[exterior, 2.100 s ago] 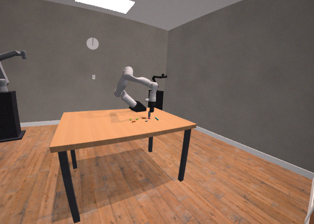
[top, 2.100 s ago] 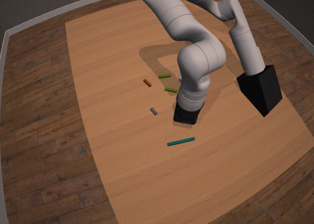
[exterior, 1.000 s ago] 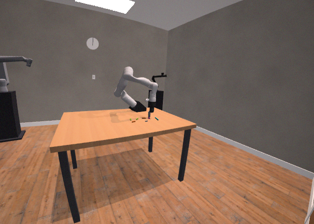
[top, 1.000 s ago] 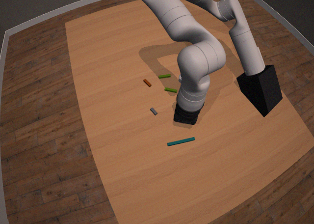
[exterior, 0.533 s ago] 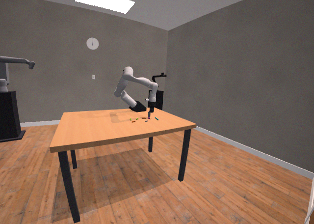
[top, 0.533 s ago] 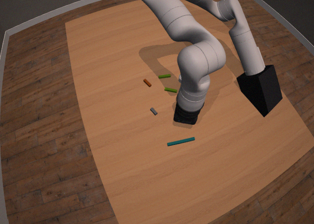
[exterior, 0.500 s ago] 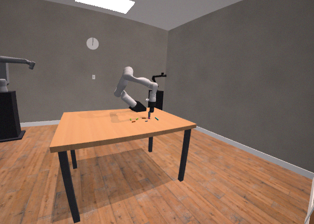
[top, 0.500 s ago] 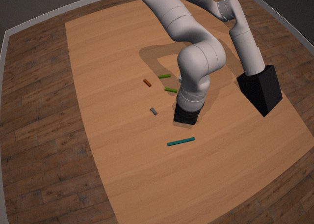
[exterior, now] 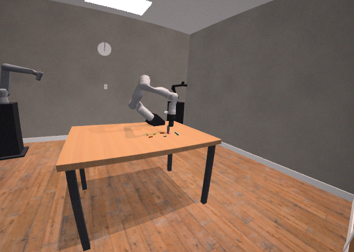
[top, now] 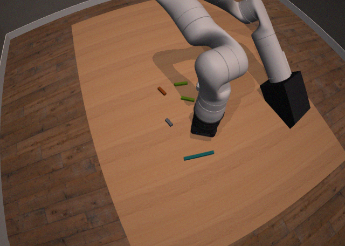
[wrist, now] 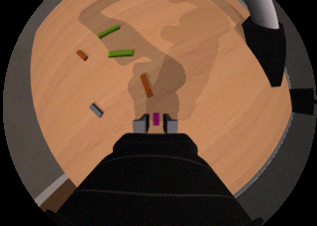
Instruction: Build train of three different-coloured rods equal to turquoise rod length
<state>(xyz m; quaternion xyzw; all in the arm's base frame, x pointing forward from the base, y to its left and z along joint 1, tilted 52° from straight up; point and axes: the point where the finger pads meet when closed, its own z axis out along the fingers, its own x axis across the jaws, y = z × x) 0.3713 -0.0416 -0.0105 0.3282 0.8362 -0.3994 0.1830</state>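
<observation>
The magenta rod is 3 cm below my hand. The rest, counted from my hand: turquoise rod: 5 cm ahead, 6 cm to the left, 3 cm below; then grey rod: 7 cm ahead, 9 cm to the right, 3 cm below.
</observation>
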